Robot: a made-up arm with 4 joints. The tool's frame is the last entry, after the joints. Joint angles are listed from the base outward. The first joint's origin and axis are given. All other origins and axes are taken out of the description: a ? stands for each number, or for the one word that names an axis. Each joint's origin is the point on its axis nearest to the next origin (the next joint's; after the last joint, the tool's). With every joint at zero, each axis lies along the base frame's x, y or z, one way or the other. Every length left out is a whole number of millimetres.
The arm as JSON. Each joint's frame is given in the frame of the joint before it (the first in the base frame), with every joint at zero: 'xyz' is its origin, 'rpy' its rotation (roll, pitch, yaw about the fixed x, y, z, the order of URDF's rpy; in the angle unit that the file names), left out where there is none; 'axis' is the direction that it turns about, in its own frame. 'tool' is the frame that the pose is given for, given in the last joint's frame.
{
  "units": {
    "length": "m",
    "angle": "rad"
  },
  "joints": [
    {
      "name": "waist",
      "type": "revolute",
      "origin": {
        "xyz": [
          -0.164,
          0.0,
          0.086
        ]
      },
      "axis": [
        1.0,
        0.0,
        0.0
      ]
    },
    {
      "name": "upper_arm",
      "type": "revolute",
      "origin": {
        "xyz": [
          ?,
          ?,
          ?
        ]
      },
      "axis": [
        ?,
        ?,
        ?
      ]
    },
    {
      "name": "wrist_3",
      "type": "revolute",
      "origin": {
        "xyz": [
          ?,
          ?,
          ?
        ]
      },
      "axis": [
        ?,
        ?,
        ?
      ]
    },
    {
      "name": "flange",
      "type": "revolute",
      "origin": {
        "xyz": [
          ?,
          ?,
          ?
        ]
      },
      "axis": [
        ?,
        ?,
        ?
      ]
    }
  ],
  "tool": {
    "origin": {
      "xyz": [
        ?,
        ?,
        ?
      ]
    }
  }
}
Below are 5 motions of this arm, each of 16 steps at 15 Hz.
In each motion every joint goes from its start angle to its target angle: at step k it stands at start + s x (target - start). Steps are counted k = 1, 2, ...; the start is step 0. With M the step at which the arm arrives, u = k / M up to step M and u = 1 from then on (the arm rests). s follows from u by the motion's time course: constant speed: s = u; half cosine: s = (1 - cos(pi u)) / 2; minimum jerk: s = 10 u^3 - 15 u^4 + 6 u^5.
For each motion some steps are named. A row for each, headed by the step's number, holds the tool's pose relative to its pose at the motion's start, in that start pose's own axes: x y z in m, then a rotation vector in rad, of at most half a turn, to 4 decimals.
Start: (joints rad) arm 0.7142 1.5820 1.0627 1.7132
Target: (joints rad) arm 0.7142 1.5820 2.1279 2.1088
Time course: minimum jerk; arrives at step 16
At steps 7, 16:
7: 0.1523 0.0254 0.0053 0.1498 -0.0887 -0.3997
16: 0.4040 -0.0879 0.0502 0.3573 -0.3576 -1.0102

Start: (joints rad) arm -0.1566 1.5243 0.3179 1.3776
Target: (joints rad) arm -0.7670 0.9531 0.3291 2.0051
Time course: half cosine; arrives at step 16
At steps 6, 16:
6: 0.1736 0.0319 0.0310 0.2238 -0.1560 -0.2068
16: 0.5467 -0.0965 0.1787 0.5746 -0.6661 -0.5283

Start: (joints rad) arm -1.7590 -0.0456 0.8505 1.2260
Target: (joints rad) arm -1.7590 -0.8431 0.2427 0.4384
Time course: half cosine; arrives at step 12
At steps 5, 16:
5: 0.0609 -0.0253 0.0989 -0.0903 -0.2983 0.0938
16: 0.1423 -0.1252 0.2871 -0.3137 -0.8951 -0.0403

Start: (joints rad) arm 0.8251 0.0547 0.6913 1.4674
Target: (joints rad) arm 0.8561 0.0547 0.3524 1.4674
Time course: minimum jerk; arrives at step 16
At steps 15, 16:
15: -0.0963 -0.0093 0.0107 0.0269 -0.0197 0.3396
16: -0.0965 -0.0093 0.0107 0.0270 -0.0197 0.3403

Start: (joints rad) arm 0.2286 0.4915 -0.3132 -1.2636
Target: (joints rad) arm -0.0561 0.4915 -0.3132 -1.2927
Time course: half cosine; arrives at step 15
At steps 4, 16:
4: 0.0062 0.0057 0.0113 -0.0443 -0.0055 0.0250
16: 0.0343 0.0434 0.0659 -0.2678 -0.0353 0.1511

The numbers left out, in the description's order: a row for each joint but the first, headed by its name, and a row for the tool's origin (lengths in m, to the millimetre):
upper_arm: xyz 0.0 0.098 0.116, axis 0.0 0.0 1.0
wrist_3: xyz 0.085 0.213 0.0, axis 0.0 1.0 0.0
flange: xyz -0.024 0.0 0.297, axis 1.0 0.0 0.0
tool: xyz 0.0 -0.009 -0.309

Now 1 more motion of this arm.
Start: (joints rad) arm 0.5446 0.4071 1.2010 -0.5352
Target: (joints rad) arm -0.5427 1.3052 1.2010 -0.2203
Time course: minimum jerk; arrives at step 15
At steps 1, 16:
1: 0.0005 0.0009 0.0002 -0.0024 0.0018 -0.0008
16: 0.1910 0.2199 -0.1625 -0.7248 0.9111 -0.0527

